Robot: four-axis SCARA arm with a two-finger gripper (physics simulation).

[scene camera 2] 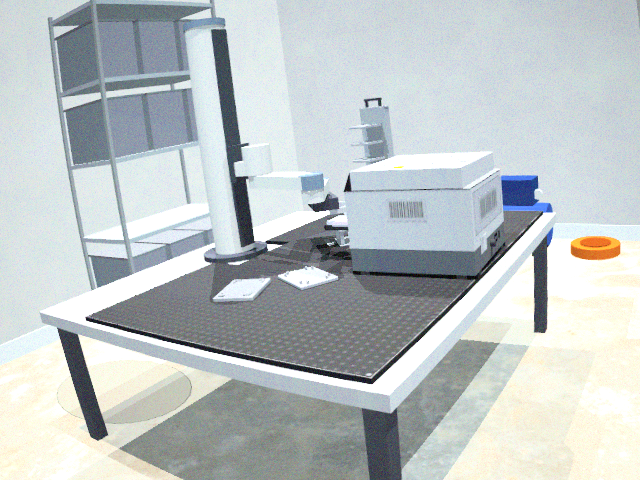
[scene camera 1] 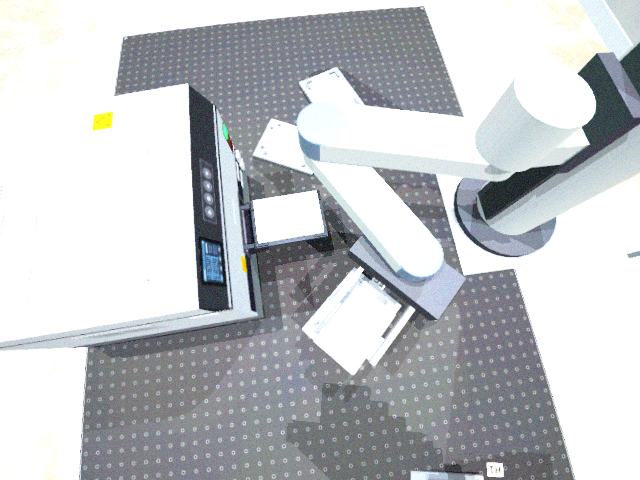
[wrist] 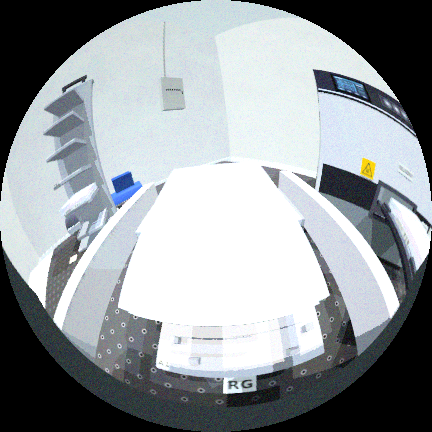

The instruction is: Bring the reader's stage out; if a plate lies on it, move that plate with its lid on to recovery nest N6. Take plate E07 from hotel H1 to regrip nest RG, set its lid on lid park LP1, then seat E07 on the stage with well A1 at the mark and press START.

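Places are measured from the arm's base along level axes (x left, y back, z up), in centimetres.
Pixels of known places: gripper, fingertip midpoint: (scene camera 1: 345,341) (wrist: 216,185); arm's base at its link origin: (scene camera 2: 235,254) (scene camera 1: 502,209).
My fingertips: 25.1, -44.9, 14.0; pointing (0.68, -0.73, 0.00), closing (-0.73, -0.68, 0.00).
Observation:
Ahead of a thing's pixels: the offset from my fingertips to its top centre, as dx, dy, dz. "spot": to the spot under its first point. Level surfaces: height alone.
My gripper (scene camera 1: 345,345) (wrist: 216,185) is shut on a white plate @[-2.0, +2.2, +1.1] (scene camera 1: 361,316) (wrist: 225,260), held flat; its label is unreadable. The plate overlaps regrip nest RG @[-4.1, +2.5, -5.7] (wrist: 225,352) from above; the nest's near part and corner posts show below in the wrist view, and I cannot tell the height between them. The reader @[-23.0, -35.3, +17.8] (scene camera 1: 118,206) (scene camera 2: 413,227) (wrist: 345,132) has its stage @[-24.3, -9.1, -0.8] (scene camera 1: 292,241) (wrist: 399,240) out, with a white flat top on it; whether that is a lidded plate is unclear. Hotel H1 (scene camera 1: 447,475) (scene camera 2: 388,131) stands apart. The green button @[spot: -39.7, -17.1, +7.3] (scene camera 1: 225,131) is on the reader's front.
Two white nests or parks @[spot: -48.2, -8.7, -11.7] (scene camera 1: 279,147) @[spot: -66.2, +7.0, -11.5] (scene camera 1: 330,86) with small posts lie behind the stage, partly under the arm; their labels do not show. The arm's column (scene camera 1: 558,201) (scene camera 2: 204,139) stands beside the perforated mat @[dz -12.6] (scene camera 1: 206,403). A shelf unit (scene camera 2: 105,134) stands behind the table.

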